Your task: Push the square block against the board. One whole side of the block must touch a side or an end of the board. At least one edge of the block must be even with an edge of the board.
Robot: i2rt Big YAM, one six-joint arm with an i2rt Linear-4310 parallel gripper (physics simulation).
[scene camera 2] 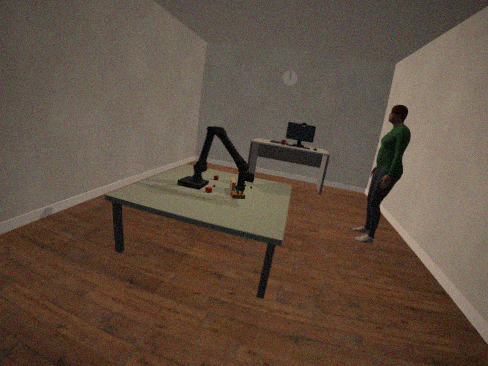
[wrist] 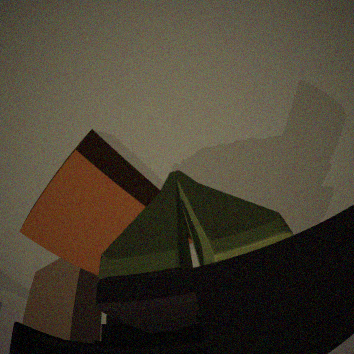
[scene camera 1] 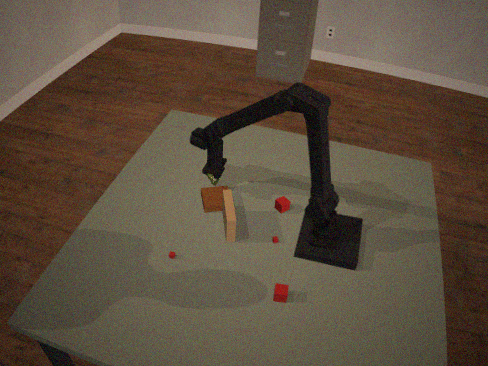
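Pixels of known places: gripper, fingertip midpoint: (scene camera 2: 239,197) (wrist: 176,179) (scene camera 1: 214,184); arm's base, origin of the base link: (scene camera 2: 196,180) (scene camera 1: 322,234).
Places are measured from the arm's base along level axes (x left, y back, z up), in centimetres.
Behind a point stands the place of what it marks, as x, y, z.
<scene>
The orange-brown square block (scene camera 1: 212,199) @[-8.4, -41.7, -0.6] (scene camera 2: 238,196) (wrist: 82,212) @[-11.5, -43.7, -0.5] lies flat on the table. The light wooden board (scene camera 1: 230,217) @[6.3, -31.7, 6.8] (scene camera 2: 233,186) @[-7.2, -35.7, 3.3] (wrist: 50,300) @[-1.3, -35.6, 2.4] stands upright on a narrow side. In the scene camera 1 view it is right of the block and reaches nearer the camera. The block's right side is close to the board's far part; whether they touch, or whether any edges are even, I cannot tell. My gripper (scene camera 1: 214,182) @[-17.8, -43.4, -1.5] (wrist: 176,179) @[-17.8, -43.4, -1.5] is shut and empty, low at the block's far side in that view. In the wrist view its fingertips overlap a corner of the block; contact is unclear.
A larger red cube (scene camera 1: 282,204) @[-11.3, -15.9, 0.4] and a small one (scene camera 1: 275,240) @[4.4, -15.9, -2.3] sit between the board and the arm's base (scene camera 1: 327,245) @[5.8, 1.7, 1.3]. Another small red cube (scene camera 1: 172,255) @[19.7, -48.0, -2.2] is at the near left, and another larger one (scene camera 1: 281,293) @[27.9, -10.8, 0.4] is nearer the camera.
</scene>
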